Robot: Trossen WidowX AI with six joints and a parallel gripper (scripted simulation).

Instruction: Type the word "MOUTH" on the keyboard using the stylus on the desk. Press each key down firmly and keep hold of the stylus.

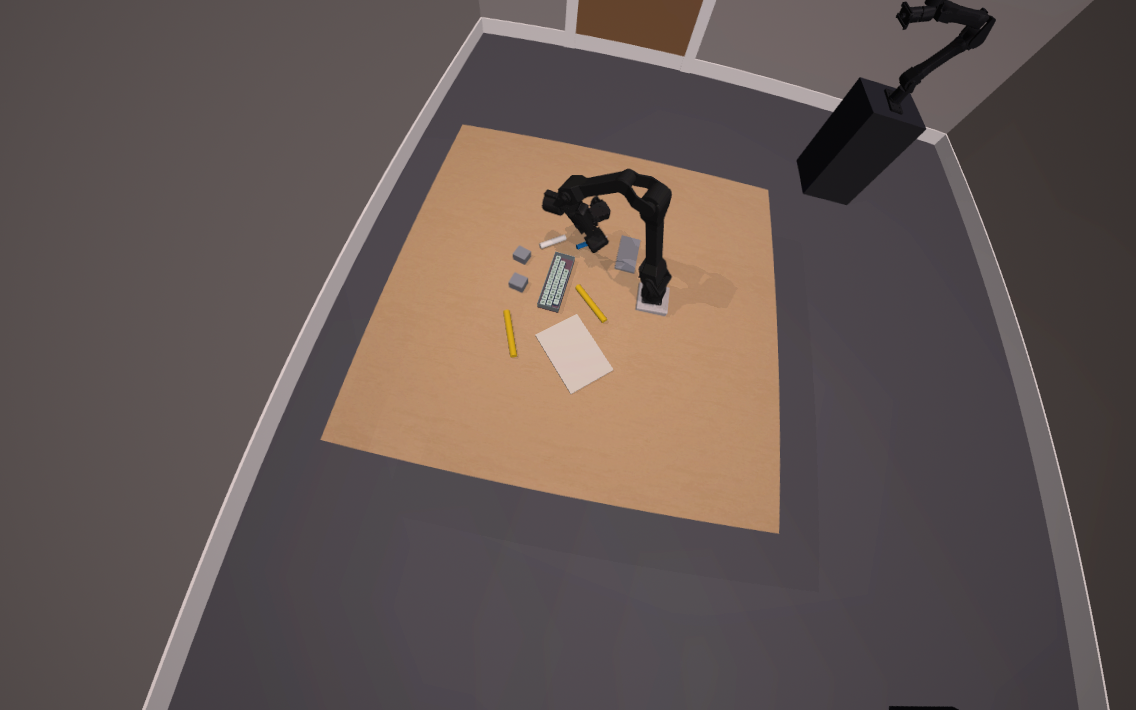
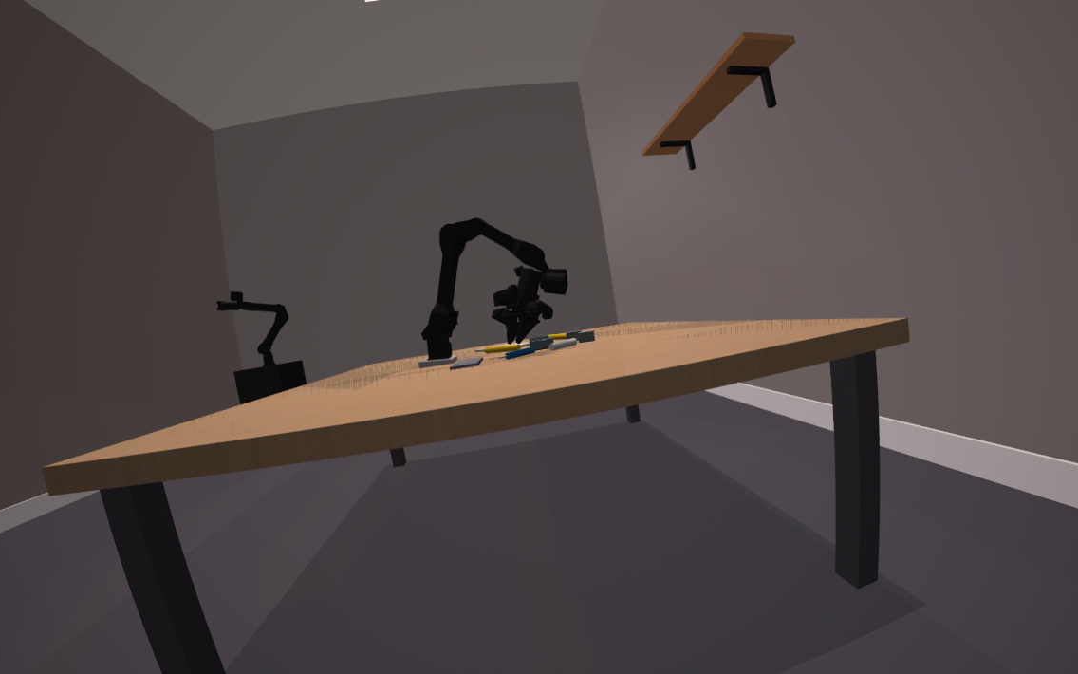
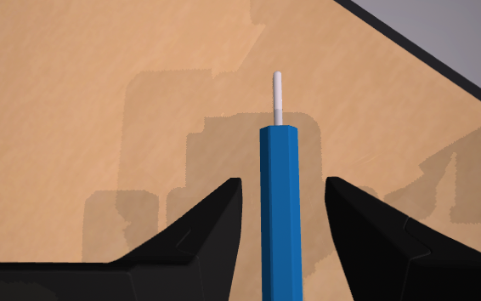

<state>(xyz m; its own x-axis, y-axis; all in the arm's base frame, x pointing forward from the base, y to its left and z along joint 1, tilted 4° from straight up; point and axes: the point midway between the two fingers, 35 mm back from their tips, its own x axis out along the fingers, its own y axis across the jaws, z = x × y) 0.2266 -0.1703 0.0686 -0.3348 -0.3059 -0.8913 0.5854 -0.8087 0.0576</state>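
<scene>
My gripper tip is now 1 cm past the blue stylus, 1 cm to the left of it and 3 cm above it. From my gripper tip the other things lie so: white cylinder: 14 cm ahead, 3 cm to the left, 3 cm below; then grey slab: 12 cm behind, 2 cm to the left, 3 cm below; then yellow pencil: 2 cm behind, 25 cm to the left, 3 cm below.
</scene>
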